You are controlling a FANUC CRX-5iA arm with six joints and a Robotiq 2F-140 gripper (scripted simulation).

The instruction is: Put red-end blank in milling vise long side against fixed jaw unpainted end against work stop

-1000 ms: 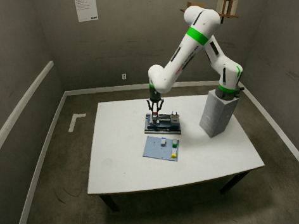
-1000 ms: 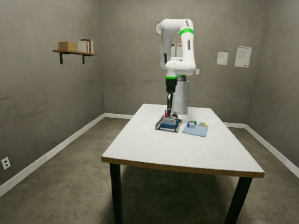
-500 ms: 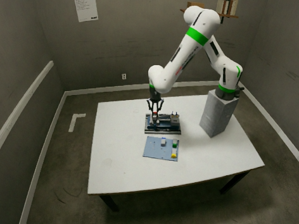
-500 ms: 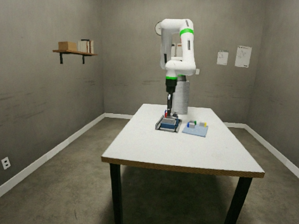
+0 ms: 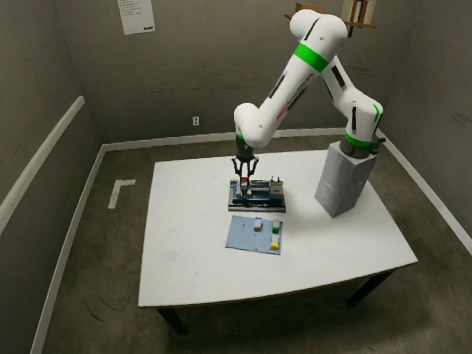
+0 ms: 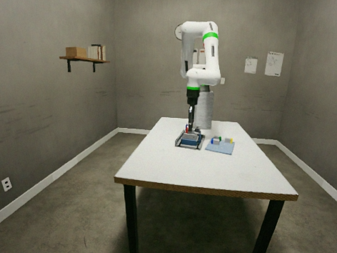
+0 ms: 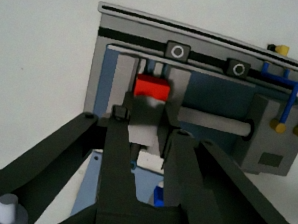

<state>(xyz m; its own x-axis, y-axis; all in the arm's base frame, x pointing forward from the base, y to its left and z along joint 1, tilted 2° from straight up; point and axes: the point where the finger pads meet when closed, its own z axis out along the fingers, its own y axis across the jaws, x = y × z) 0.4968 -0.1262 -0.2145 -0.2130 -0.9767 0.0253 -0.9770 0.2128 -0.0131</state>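
The red-ended blank lies 3 cm below my hand. Round my hand: work stop 1 cm ahead, 5 cm to the left, 6 cm below; then plate 1 cm behind, 24 cm to the left, 14 cm below; then blue-ended blank 3 cm behind, 20 cm to the left, 12 cm below.
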